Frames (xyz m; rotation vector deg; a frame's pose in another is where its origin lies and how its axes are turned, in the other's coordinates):
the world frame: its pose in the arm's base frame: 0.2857 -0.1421 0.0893 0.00 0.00 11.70
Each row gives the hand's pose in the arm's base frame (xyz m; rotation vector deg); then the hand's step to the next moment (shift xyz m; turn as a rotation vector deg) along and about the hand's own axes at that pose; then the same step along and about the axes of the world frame.
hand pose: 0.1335 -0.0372 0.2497 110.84 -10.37 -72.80
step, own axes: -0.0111 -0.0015 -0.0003 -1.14 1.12 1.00
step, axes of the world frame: -0.0041 0.0078 0.0069 -1.17 -0.48 1.39
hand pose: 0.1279 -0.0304 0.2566 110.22 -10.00 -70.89
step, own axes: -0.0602 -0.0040 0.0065 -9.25 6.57 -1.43
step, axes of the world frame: -0.0302 0.0366 0.0379 -1.29 1.53 11.26
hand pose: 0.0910 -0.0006 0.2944 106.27 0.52 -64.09
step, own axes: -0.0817 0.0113 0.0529 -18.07 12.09 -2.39
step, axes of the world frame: -0.0794 0.0067 0.0570 -3.08 3.24 21.41
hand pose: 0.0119 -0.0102 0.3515 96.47 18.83 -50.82
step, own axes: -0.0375 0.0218 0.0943 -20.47 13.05 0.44
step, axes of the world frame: -0.0639 -0.0737 0.0354 -5.61 1.36 23.58
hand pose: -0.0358 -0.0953 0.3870 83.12 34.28 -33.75
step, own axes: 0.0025 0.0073 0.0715 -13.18 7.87 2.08
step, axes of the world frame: -0.0064 -0.0714 0.0058 -4.31 -0.84 14.86
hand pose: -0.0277 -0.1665 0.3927 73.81 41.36 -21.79
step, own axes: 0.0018 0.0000 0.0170 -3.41 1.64 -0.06
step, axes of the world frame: 0.0026 -0.0169 0.0006 -1.42 0.33 3.49
